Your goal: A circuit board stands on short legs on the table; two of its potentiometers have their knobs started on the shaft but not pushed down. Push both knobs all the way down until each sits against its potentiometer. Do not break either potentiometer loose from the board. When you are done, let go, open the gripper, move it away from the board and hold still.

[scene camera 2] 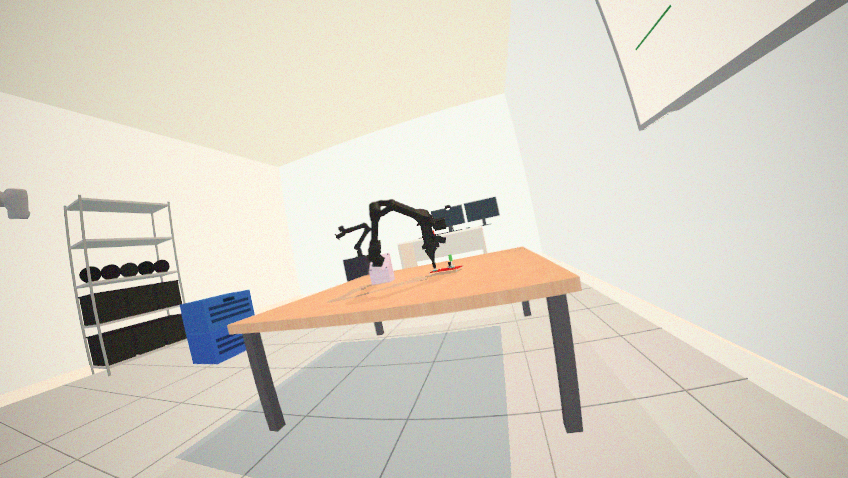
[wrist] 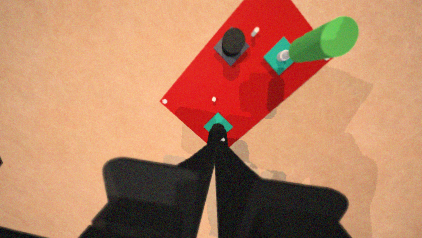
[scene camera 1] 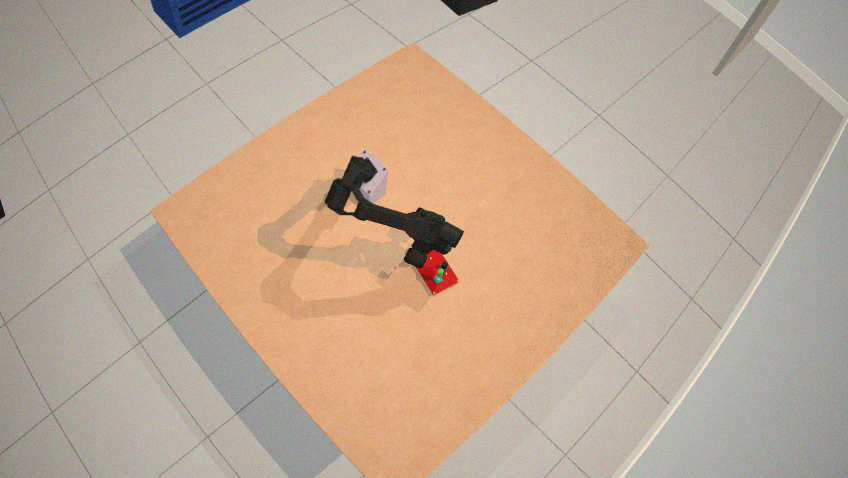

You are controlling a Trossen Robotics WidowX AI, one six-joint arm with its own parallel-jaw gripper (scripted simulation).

Labels:
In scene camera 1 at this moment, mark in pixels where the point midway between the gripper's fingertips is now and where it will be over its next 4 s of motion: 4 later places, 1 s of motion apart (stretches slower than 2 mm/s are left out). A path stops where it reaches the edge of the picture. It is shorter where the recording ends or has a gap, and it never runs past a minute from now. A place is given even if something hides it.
The gripper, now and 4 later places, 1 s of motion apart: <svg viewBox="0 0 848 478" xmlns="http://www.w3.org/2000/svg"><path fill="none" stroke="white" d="M422 251L428 248L439 259L441 268L440 270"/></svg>

